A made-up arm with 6 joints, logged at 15 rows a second.
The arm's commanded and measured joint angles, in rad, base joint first. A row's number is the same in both.
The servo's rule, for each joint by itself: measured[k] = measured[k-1] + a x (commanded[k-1-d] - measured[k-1]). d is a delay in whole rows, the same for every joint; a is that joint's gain. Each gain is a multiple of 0.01, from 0.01 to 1. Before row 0 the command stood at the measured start. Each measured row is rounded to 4 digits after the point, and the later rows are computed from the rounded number. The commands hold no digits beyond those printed.
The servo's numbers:
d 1
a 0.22 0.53 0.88 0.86 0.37 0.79
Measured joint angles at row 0:
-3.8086 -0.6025 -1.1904 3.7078 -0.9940 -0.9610
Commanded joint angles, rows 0 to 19:
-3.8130 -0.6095 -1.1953 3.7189 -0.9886 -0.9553
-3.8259 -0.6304 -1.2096 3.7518 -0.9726 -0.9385
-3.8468 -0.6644 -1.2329 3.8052 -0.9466 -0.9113
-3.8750 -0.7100 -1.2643 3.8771 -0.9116 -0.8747
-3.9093 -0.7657 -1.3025 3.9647 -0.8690 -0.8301
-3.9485 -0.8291 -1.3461 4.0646 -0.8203 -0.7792
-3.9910 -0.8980 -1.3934 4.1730 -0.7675 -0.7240
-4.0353 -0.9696 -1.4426 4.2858 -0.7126 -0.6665
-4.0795 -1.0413 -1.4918 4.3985 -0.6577 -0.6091
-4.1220 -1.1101 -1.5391 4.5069 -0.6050 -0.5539
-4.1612 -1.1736 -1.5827 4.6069 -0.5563 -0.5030
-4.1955 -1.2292 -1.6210 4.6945 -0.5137 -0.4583
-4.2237 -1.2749 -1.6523 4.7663 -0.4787 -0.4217
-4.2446 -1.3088 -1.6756 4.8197 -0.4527 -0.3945
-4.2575 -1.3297 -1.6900 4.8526 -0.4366 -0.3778
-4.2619 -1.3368 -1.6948 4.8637 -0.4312 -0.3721
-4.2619 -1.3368 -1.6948 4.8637 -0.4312 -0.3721
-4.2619 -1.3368 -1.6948 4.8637 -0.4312 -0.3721
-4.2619 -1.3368 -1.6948 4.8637 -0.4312 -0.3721
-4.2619 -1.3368 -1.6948 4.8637 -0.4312 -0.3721
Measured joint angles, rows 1 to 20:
-3.8086 -0.6025 -1.1904 3.7078 -0.9940 -0.9610
-3.8096 -0.6062 -1.1947 3.7173 -0.9920 -0.9565
-3.8132 -0.6190 -1.2078 3.7470 -0.9848 -0.9423
-3.8206 -0.6431 -1.2299 3.7971 -0.9707 -0.9178
-3.8326 -0.6786 -1.2602 3.8659 -0.9488 -0.8838
-3.8495 -0.7248 -1.2974 3.9509 -0.9193 -0.8414
-3.8713 -0.7801 -1.3403 4.0487 -0.8827 -0.7923
-3.8976 -0.8426 -1.3870 4.1556 -0.8401 -0.7383
-3.9279 -0.9099 -1.4359 4.2676 -0.7929 -0.6816
-3.9613 -0.9795 -1.4851 4.3802 -0.7429 -0.6243
-3.9967 -1.0487 -1.5326 4.4892 -0.6919 -0.5687
-4.0329 -1.1149 -1.5767 4.5904 -0.6417 -0.5168
-4.0687 -1.1755 -1.6157 4.6799 -0.5943 -0.4706
-4.1028 -1.2282 -1.6479 4.7542 -0.5515 -0.4320
-4.1340 -1.2709 -1.6723 4.8105 -0.5149 -0.4024
-4.1612 -1.3021 -1.6879 4.8467 -0.4859 -0.3830
-4.1834 -1.3205 -1.6940 4.8613 -0.4657 -0.3744
-4.2007 -1.3291 -1.6947 4.8634 -0.4529 -0.3726
-4.2142 -1.3332 -1.6948 4.8637 -0.4449 -0.3722
-4.2247 -1.3351 -1.6948 4.8637 -0.4398 -0.3721

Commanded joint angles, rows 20 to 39:
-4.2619 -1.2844 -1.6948 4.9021 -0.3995 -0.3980
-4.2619 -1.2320 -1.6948 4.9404 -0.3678 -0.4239
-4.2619 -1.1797 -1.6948 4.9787 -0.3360 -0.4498
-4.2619 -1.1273 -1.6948 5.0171 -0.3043 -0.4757
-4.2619 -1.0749 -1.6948 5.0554 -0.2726 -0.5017
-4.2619 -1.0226 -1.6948 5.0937 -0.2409 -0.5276
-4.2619 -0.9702 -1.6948 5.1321 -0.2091 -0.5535
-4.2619 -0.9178 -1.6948 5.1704 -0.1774 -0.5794
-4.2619 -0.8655 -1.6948 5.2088 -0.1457 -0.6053
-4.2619 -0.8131 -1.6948 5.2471 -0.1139 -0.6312
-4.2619 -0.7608 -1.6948 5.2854 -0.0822 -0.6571
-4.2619 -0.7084 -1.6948 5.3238 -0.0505 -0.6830
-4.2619 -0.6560 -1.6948 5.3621 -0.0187 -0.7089
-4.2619 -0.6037 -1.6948 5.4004 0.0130 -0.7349
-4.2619 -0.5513 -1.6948 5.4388 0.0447 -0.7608
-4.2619 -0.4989 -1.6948 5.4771 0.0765 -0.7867
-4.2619 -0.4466 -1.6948 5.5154 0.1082 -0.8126
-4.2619 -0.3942 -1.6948 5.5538 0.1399 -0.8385
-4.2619 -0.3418 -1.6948 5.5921 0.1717 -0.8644
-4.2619 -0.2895 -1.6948 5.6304 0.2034 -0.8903
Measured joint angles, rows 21 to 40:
-4.2329 -1.3360 -1.6948 4.8637 -0.4366 -0.3721
-4.2393 -1.3087 -1.6948 4.8967 -0.4229 -0.3926
-4.2443 -1.2680 -1.6948 4.9343 -0.4025 -0.4173
-4.2482 -1.2212 -1.6948 4.9725 -0.3779 -0.4430
-4.2512 -1.1714 -1.6948 5.0109 -0.3507 -0.4688
-4.2536 -1.1203 -1.6948 5.0492 -0.3218 -0.4948
-4.2554 -1.0685 -1.6948 5.0875 -0.2919 -0.5207
-4.2568 -1.0164 -1.6948 5.1259 -0.2613 -0.5466
-4.2579 -0.9641 -1.6948 5.1642 -0.2303 -0.5725
-4.2588 -0.9118 -1.6948 5.2026 -0.1990 -0.5984
-4.2595 -0.8595 -1.6948 5.2409 -0.1675 -0.6243
-4.2600 -0.8072 -1.6948 5.2792 -0.1359 -0.6502
-4.2604 -0.7548 -1.6948 5.3176 -0.1043 -0.6761
-4.2607 -0.7024 -1.6948 5.3559 -0.0726 -0.7020
-4.2610 -0.6501 -1.6948 5.3942 -0.0409 -0.7280
-4.2612 -0.5977 -1.6948 5.4326 -0.0092 -0.7539
-4.2614 -0.5453 -1.6948 5.4709 0.0225 -0.7798
-4.2615 -0.4930 -1.6948 5.5092 0.0542 -0.8057
-4.2616 -0.4406 -1.6948 5.5476 0.0859 -0.8316
-4.2617 -0.3882 -1.6948 5.5859 0.1176 -0.8575

